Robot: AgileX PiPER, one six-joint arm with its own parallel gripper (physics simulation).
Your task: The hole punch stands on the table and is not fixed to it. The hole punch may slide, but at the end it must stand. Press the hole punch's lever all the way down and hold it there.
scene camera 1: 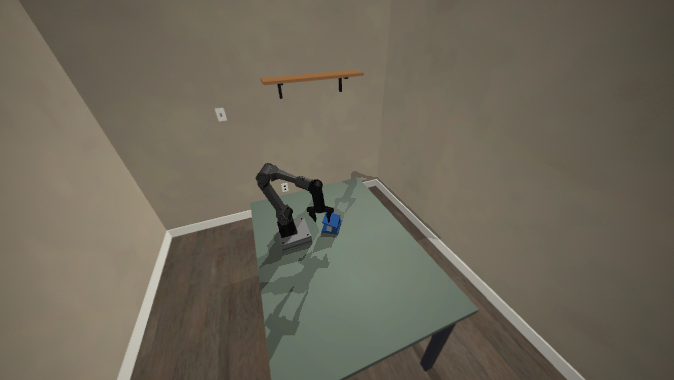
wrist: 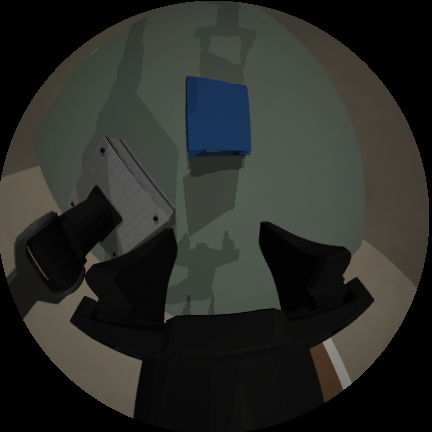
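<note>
The blue hole punch [scene camera 1: 326, 231] stands upright on the green table [scene camera 1: 380, 270] [wrist: 305, 165], to the right of the arm's base in the scene view. Its lever [scene camera 1: 333, 220] [wrist: 218, 117] is the broad blue plate on top; it slants upward, with a gap to the body showing in the scene view. In the wrist view the lever covers most of the body and lies beyond the fingertips. My gripper [scene camera 1: 321, 220] [wrist: 217, 235] is open, with empty space between its fingers. It points down above the table, close beside the punch; whether a fingertip touches the lever cannot be told.
The arm's grey metal base plate [scene camera 1: 298, 242] [wrist: 135, 200] is close to the punch, on the left in both views. A wooden shelf [scene camera 1: 312, 78] is on the wall above the table's far end. Arm shadows fall across the table.
</note>
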